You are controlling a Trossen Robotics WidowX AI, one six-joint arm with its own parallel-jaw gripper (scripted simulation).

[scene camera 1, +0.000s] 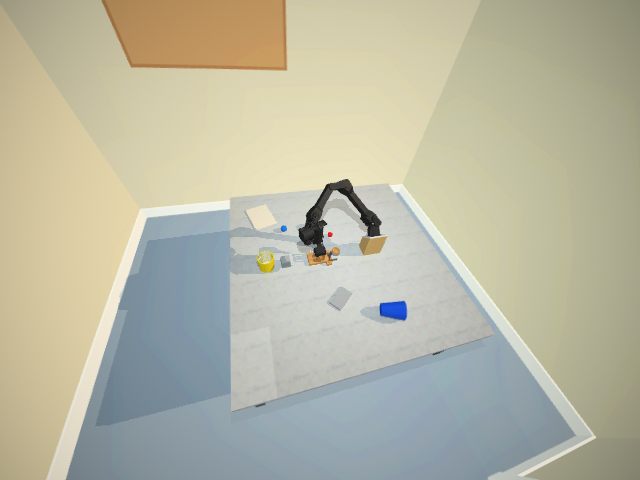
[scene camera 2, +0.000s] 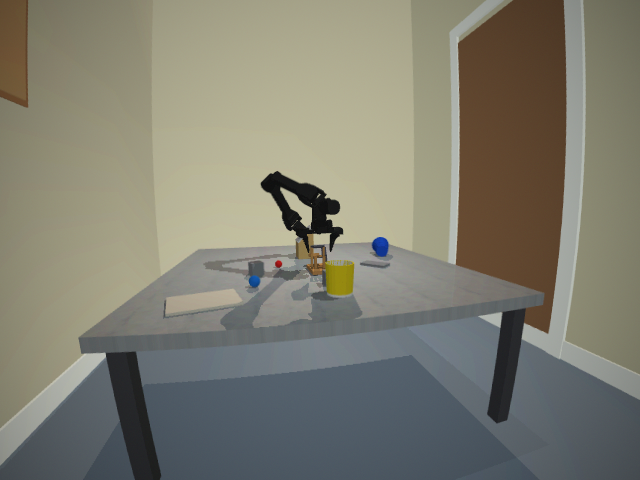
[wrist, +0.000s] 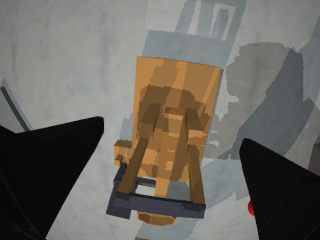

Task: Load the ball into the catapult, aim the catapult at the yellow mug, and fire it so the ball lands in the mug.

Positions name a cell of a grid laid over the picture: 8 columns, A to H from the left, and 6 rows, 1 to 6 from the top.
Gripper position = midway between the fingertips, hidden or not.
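Note:
Gripper open, holding nothing: my gripper (scene camera 2: D4), (wrist: E4). A wooden catapult (wrist: E3) is visible. A yellow mug (scene camera 2: E4) is present; in the wrist view the mug is out of frame. A tan board (scene camera 2: C4) is present as well; the board is out of frame in the wrist view.

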